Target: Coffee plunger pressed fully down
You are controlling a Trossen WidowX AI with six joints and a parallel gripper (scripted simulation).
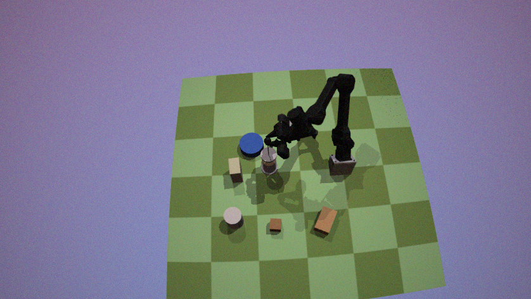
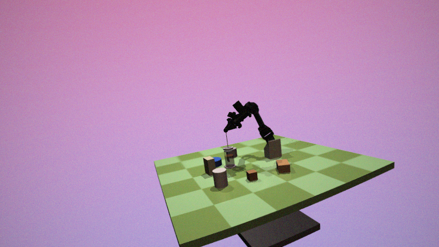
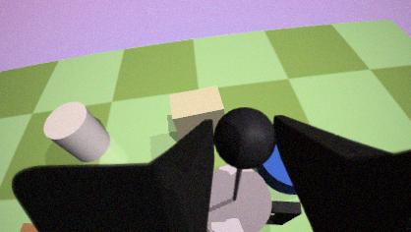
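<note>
My gripper tip is now 1 cm past the coffee press, 1 cm to the left of it and 14 cm above it. From my gripper tip the other things lie so: small brown cube (2 cm ahead, 30 cm to the left, 24 cm below); then blue disc (6 cm ahead, 13 cm to the right, 25 cm below).
</note>
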